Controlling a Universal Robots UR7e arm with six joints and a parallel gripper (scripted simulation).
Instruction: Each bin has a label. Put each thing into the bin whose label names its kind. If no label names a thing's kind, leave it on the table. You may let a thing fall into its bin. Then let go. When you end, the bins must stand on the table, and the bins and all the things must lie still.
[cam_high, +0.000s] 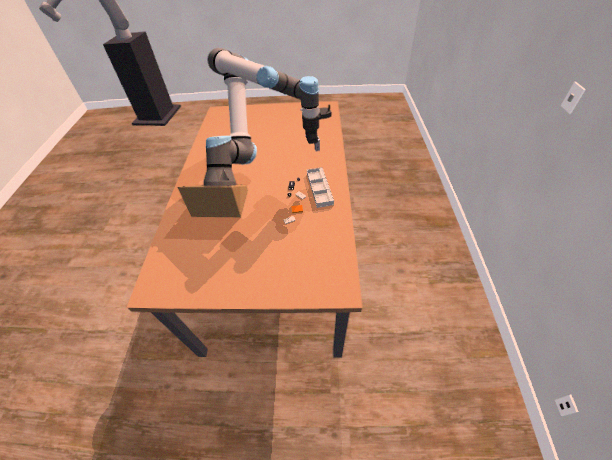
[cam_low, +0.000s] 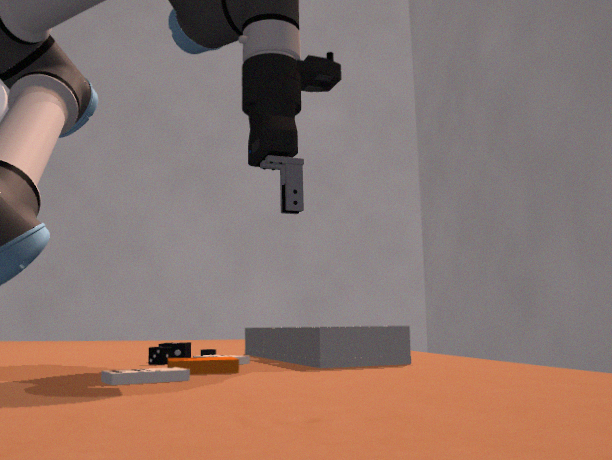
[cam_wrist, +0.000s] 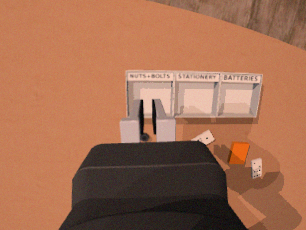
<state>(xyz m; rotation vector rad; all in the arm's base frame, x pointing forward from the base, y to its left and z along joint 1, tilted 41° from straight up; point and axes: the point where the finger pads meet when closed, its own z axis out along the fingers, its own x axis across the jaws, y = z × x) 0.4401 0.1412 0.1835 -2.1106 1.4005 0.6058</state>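
My gripper is now 120 mm past the black 9V battery, 100 mm to the left of it and 180 mm above it. Also, from my hand: small black piece 100 mm behind, 30 mm to the right, 190 mm below; then grey bin tray 20 mm ahead, 90 mm to the right, 180 mm below; then black die 120 mm behind, 150 mm to the right, 180 mm below.
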